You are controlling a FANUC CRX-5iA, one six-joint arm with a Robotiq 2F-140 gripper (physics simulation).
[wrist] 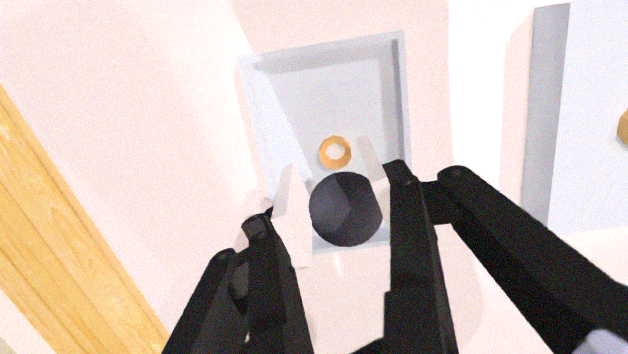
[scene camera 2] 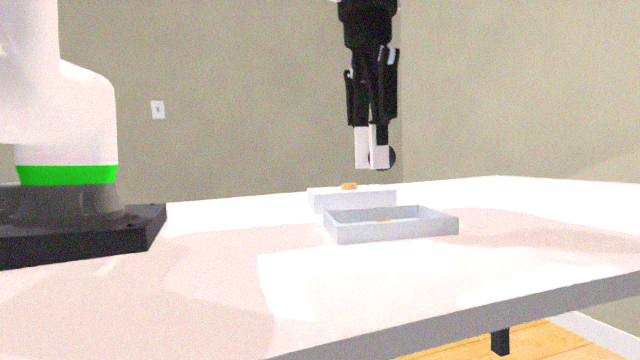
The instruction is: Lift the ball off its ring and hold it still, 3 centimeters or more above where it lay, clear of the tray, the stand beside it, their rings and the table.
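Places are measured from the arm's base along level axes (x ahead, y left, z up), in metres.
Where they show: gripper, fingertip midpoint: [wrist: 332, 171] [scene camera 2: 371, 168]; arm's base, origin of the base link: [scene camera 2: 73, 217].
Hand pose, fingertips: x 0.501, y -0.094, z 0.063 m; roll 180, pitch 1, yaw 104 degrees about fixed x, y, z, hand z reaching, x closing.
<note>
Each offset is from my fingertips to the top centre of the thing. "spot": to the spot under its first point. Level surfaces: height alone.
A dark ball @[0.019 m ahead, 0.005 m left, 0.040 m up] [scene camera 2: 392, 157] [wrist: 345, 210] is held between the pale finger pads of my gripper [scene camera 2: 372, 150] [wrist: 332, 171], which is shut on it. The ball hangs in the air well above the grey tray @[0.020 m ahead, 0.003 m left, 0.077 m down] [scene camera 2: 395, 232] [wrist: 406, 100], touching neither the tray nor the table. An orange ring @[spot: 0.022 m ahead, 0.015 m left, 0.092 m down] [scene camera 2: 383, 220] [wrist: 326, 159] lies on the tray floor with its hole open. The white stand [scene camera 2: 350, 201] [wrist: 580, 150] is beside the tray, with a second orange ring @[spot: 0.013 m ahead, 0.226 m left, 0.053 m down] [scene camera 2: 349, 186] [wrist: 623, 128] on top, cut by the frame edge in the wrist view.
The pale table @[0.105 m down] [scene camera 2: 200, 300] [wrist: 150, 125] carries the tray and stand. The robot's dark base [scene camera 2: 75, 245] stands at the left in the scene view. The table's front edge [scene camera 2: 450, 320] runs along the lower right. Wooden floor [wrist: 60, 230] shows beyond the table at the left of the wrist view.
</note>
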